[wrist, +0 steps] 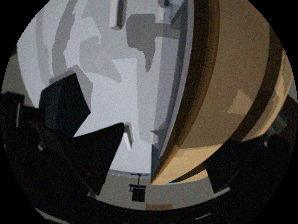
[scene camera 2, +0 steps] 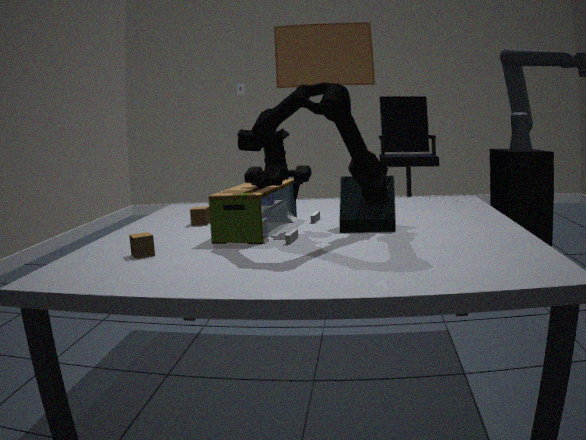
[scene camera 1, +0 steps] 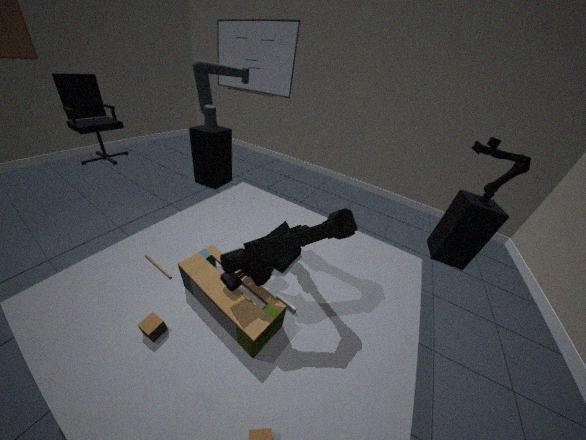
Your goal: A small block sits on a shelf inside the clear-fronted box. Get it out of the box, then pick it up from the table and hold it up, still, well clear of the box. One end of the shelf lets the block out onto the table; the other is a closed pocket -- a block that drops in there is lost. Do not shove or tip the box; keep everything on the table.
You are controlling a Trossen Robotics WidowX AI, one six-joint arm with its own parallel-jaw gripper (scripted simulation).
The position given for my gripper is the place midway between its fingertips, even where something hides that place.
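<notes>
A long box (scene camera 1: 250, 314) is visible to me; scene camera 2 shows the long box (scene camera 2: 242, 214) too, and so I find the long box (wrist: 217, 81) in the wrist view as well. Then there is my gripper (scene camera 2: 281, 200), and the wrist view also shows my gripper (wrist: 159, 128).
</notes>
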